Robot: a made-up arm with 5 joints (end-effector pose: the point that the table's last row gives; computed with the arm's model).
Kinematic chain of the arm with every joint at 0, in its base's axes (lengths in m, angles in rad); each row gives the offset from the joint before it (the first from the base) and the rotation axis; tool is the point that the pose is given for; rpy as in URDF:
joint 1: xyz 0 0 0.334 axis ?
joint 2: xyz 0 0 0 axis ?
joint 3: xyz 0.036 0 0.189 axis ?
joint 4: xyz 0.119 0 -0.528 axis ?
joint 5: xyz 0.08 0 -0.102 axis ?
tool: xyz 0 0 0 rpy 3.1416 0 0
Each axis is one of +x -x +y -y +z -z.
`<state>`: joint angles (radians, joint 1 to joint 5).
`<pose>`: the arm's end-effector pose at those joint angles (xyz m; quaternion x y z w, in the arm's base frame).
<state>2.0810 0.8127 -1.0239 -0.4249 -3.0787</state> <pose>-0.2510 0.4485 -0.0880 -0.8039 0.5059 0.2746 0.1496</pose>
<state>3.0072 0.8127 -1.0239 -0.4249 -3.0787</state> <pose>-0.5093 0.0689 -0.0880 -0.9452 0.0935 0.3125 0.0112</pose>
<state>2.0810 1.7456 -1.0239 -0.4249 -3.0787</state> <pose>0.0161 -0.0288 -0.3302 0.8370 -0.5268 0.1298 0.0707</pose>
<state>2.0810 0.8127 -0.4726 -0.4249 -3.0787</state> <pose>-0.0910 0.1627 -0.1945 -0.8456 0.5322 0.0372 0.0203</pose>
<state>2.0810 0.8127 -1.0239 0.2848 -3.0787</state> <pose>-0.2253 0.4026 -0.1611 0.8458 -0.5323 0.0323 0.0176</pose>
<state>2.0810 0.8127 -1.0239 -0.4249 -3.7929</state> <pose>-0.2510 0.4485 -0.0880 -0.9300 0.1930 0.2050 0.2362</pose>
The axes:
joint 1: +z
joint 2: +y
joint 3: +y
joint 4: +y
joint 5: -z

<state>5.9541 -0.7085 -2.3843 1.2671 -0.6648</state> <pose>-0.1043 0.0356 1.1373 0.6029 0.1022 0.6955 0.3772</pose>
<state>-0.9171 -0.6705 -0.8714 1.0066 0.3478</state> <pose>0.3423 -0.4468 0.5612 0.7779 -0.5701 0.2538 0.0743</pose>
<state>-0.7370 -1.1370 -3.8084 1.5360 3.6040</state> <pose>-0.5530 0.5019 0.2856 -0.0753 -0.1102 -0.1356 0.9817</pose>
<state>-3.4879 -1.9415 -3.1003 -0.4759 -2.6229</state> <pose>0.6239 -0.2251 -0.1133 -0.8422 0.3888 -0.3721 0.0322</pose>
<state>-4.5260 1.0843 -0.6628 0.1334 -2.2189</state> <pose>-0.0168 0.0892 -0.2688 0.3897 -0.8792 0.2666 0.0627</pose>
